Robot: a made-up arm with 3 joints.
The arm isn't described. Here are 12 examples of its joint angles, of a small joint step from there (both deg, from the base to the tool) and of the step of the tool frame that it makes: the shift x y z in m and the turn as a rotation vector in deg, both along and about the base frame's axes.
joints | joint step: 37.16 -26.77 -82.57 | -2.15 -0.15 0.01
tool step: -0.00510 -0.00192 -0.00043 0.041 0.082 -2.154
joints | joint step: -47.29 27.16 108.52 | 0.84 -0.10 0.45
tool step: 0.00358 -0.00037 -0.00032 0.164 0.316 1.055
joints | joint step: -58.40 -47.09 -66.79 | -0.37 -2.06 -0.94
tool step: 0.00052 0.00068 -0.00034 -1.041 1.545 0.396
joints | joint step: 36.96 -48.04 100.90 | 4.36 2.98 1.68
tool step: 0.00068 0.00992 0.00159 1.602 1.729 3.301
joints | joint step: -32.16 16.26 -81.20 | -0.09 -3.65 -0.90
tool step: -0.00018 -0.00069 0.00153 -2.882 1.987 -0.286
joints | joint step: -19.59 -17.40 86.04 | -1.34 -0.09 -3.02
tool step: -0.00571 0.00010 0.00350 -0.938 -2.611 -0.539
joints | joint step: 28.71 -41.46 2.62 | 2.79 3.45 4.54
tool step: 0.00820 0.00117 0.00528 1.288 3.577 0.036
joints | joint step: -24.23 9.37 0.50 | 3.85 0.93 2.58
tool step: 0.01160 -0.00725 0.00201 1.339 1.548 4.327
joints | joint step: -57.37 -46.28 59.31 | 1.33 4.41 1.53
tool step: -0.00362 -0.00420 0.00440 2.101 -3.491 0.101
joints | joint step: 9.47 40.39 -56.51 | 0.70 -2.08 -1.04
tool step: 0.00202 0.00062 0.00101 -1.892 -0.618 -0.028
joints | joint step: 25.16 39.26 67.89 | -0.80 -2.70 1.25
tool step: -0.00141 0.00297 0.00255 -3.127 0.537 -0.285
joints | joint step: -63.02 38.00 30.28 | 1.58 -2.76 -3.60
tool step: 0.00517 0.00120 0.00379 -3.191 1.206 -0.444
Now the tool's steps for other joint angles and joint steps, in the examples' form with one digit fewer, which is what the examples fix.
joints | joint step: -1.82 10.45 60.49 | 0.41 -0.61 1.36
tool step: 0.0036 0.0019 -0.0004 -0.59 1.50 0.62
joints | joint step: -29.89 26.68 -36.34 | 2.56 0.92 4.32
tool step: 0.0053 -0.0095 0.0050 2.14 2.62 4.56
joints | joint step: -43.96 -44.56 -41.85 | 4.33 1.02 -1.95
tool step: 0.0001 -0.0072 -0.0021 -0.70 -2.35 5.51
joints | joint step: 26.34 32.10 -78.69 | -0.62 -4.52 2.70
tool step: -0.0028 -0.0046 0.0066 -5.60 1.37 0.26
